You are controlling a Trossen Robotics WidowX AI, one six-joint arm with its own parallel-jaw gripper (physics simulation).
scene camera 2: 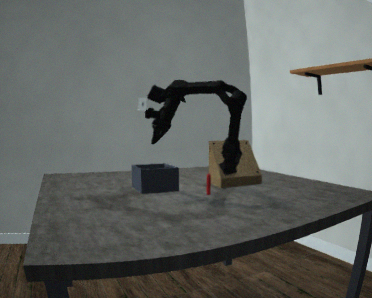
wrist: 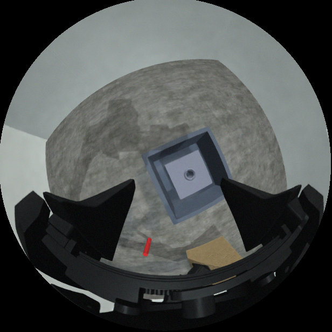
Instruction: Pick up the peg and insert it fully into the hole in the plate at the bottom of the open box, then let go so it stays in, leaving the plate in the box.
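Pixels of known places: gripper, fingertip midpoint: (scene camera 2: 153,143); arm's base, origin of the base link: (scene camera 2: 228,168).
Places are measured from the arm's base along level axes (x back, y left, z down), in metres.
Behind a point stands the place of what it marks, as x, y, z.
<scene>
The red peg (scene camera 2: 208,184) @[-0.167, 0.119, 0.038] (wrist: 147,247) stands upright on the table, to the right of the box in the scene view. The dark blue-grey open box (scene camera 2: 159,181) @[-0.320, -0.008, 0.034] (wrist: 202,212) sits on the table. In the wrist view a light grey plate (wrist: 176,175) lies at its bottom, with a round hole (wrist: 189,174) near its middle. My gripper (scene camera 2: 153,139) @[-0.326, -0.047, -0.117] (wrist: 179,183) is open and empty, high above the box and pointing down. In the wrist view the box shows between and beyond the fingertips, and the peg shows below, nearer the left finger. The plate is hidden by the box walls in the scene view.
A tan wooden block with a sloped face (scene camera 2: 248,159) @[0.124, -0.011, -0.030] (wrist: 215,251) stands on the table (scene camera 2: 125,225) @[-0.576, 0.383, 0.080] (wrist: 165,80) by the arm's base, behind and right of the peg in the scene view. A wooden shelf (scene camera 2: 332,67) is on the right wall.
</scene>
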